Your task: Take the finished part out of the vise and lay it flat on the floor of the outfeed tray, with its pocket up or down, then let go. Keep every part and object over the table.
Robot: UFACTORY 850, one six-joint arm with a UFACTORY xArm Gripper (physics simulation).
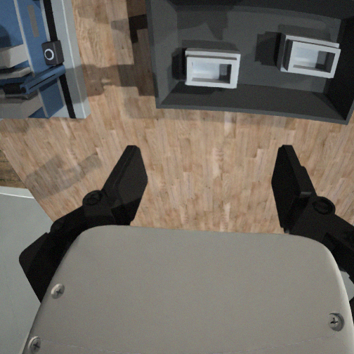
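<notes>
A light grey finished part (212, 54) lies flat on the floor of the dark grey outfeed tray (260, 102), in its left half, with its rectangular pocket facing up. A second similar part (307, 72) lies to the right in the same tray, also pocket up. My gripper (207, 162) is wide open with no part between its fingers. It is over the wooden table on the near side of the tray, apart from both parts. The vise (30, 82), blue with grey jaws, shows in part at the upper left; its jaws are cut off by the frame edge.
The tray's near wall stands between my fingers and the parts. A light grey-blue base edge (79, 100) runs beside the vise, left of the tray, with a strip of wooden table (112, 107) between them. A pale rounded surface (17, 240) is at the lower left.
</notes>
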